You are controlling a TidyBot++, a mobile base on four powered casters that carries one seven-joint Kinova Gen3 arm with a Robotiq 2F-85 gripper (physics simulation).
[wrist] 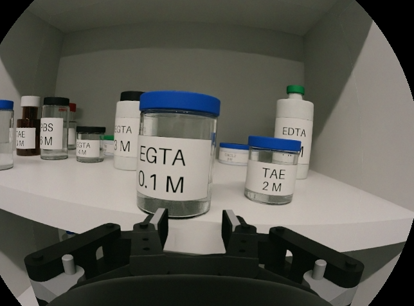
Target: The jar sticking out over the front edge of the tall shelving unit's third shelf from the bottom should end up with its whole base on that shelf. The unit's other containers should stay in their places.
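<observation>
The large clear jar with a blue lid, labelled EGTA 0.1 M (175, 162), stands upright at the shelf's front edge, in the middle of the wrist view. How far its base reaches over the edge is hard to tell. The white shelf (335, 205) runs behind and beside it. My gripper (194, 221) is partly open and empty. Its two fingertips stand apart, low in front of the jar's base, and do not hold the jar.
A TAE 2 M jar (272, 172) stands close on the right, with a white EDTA bottle (294, 125) behind it. A white EGTA 3 M bottle (126, 140) is behind left, and several smaller containers stand further left. A low blue-lidded jar (233, 154) is at the back.
</observation>
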